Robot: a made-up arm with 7 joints.
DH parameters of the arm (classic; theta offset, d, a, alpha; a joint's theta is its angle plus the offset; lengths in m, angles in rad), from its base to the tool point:
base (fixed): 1.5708 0.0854 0 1.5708
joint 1: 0.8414 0 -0.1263 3.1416
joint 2: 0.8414 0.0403 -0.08 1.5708
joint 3: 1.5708 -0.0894 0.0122 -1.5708
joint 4: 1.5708 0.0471 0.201 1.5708
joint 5: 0 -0.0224 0.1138 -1.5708
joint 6: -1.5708 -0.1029 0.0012 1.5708
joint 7: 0.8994 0 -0.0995 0
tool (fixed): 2.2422 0.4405 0 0
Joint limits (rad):
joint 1: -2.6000..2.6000
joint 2: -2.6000..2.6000
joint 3: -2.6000..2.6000
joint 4: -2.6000..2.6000
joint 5: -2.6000..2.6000
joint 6: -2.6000..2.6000
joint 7: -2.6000..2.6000
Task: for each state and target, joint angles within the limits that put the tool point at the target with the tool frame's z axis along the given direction. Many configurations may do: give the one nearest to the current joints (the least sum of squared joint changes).
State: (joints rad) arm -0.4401 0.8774 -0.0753 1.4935 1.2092 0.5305 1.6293
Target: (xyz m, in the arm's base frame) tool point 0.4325 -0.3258 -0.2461 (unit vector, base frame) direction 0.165 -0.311 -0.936
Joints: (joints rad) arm -0.0351 0.7138 0.1531 1.9484 1.2618 1.1611 1.5271
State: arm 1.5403 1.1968 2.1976 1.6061 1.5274 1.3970 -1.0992
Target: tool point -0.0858 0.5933 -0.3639 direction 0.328 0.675 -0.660
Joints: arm 1.6113 1.0493 2.4917 1.3429 1.3534 1.9633 -0.9720
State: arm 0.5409 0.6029 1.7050 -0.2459 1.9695 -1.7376 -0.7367
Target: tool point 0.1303 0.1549 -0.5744 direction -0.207 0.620 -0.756
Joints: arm 0.6667 0.6982 1.6529 -0.6684 2.4060 -1.3398 -0.9651
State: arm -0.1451 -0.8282 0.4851 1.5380 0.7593 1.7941 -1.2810
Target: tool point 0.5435 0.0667 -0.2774 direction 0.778 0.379 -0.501
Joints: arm 0.0734 -0.7579 0.2272 1.9573 0.5725 2.1293 -1.3895
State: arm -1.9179 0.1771 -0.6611 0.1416 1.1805 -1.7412 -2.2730
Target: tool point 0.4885 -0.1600 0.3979 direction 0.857 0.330 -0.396
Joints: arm -1.8431 0.1736 0.0720 0.3790 0.9325 -1.3795 -1.7989
